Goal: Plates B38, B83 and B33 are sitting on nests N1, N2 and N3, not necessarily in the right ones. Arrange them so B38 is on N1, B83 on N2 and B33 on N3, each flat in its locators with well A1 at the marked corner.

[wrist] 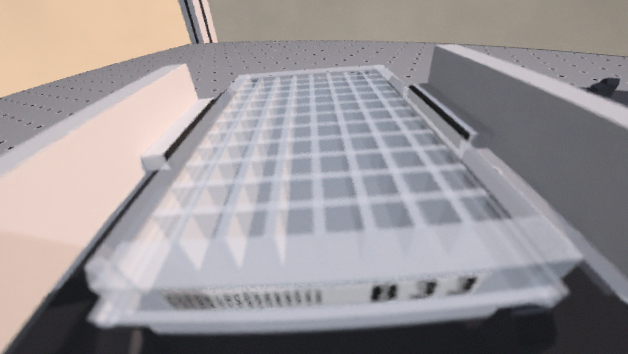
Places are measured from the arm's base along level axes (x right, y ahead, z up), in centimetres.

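Pixels of known places: gripper, fingertip midpoint: [311, 77].
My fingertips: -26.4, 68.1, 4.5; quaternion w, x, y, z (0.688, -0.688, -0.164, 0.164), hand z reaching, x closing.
Note:
Behind a point stands the place of what it marks, as x, y, z.
A clear well plate, B33 [340, 170] @(-23.6, 63.9, 3.4), lies flat in the middle of the wrist view, with a barcode and the text "B33" on its near end face. My gripper [311, 77] @(-26.4, 68.1, 4.5) is shut on plate B33, with a dark finger pad against each long side. A dark nest [595, 320] shows under and beside the plate's near end; its number does not show. The plate hides most of the nest. The marked corner and well A1 cannot be made out. Plates B38 and B83 do not show in this view.
A grey perforated table top [320, 52] @(-35.9, 90.0, 1.3) stretches behind the plate. A pale upright post [201, 22] @(-68.5, 101.2, 5.1) stands at the back left. A small dark object [605, 87] @(-13.4, 75.2, 3.4) shows at the right edge, beyond the right finger.

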